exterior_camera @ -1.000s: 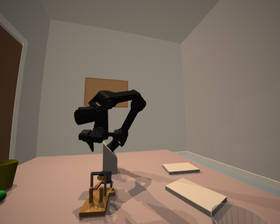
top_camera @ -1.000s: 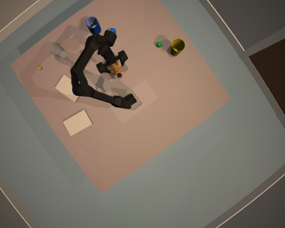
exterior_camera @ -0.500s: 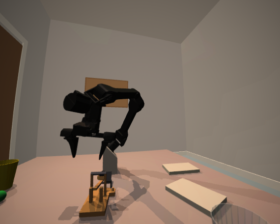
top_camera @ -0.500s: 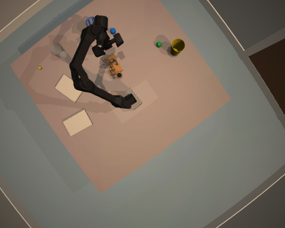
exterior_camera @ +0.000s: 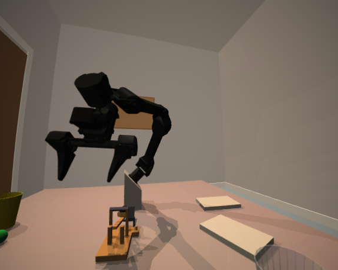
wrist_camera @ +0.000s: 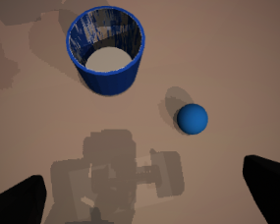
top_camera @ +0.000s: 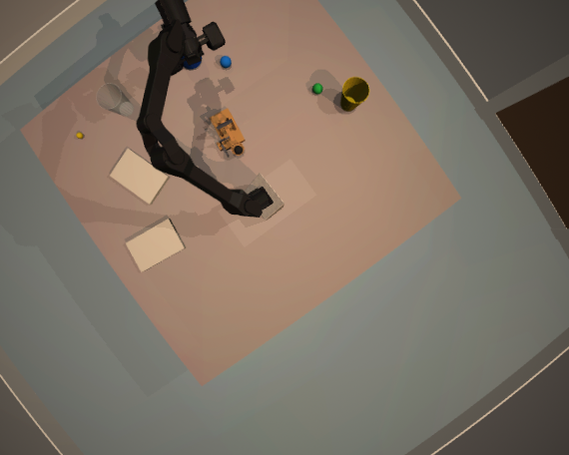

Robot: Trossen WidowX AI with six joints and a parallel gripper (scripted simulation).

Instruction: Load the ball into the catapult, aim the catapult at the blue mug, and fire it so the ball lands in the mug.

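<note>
Now: gripper tip 280 mm past the black ball, 50 mm to the right of it and 170 mm above it. Also, from my gripper tip: orange wooden catapult: 210 mm behind, 70 mm to the left, 180 mm below; then blue ball: 50 mm ahead, 100 mm to the right, 210 mm below; then blue mug: 150 mm ahead, 10 mm to the left, 210 mm below.
</note>
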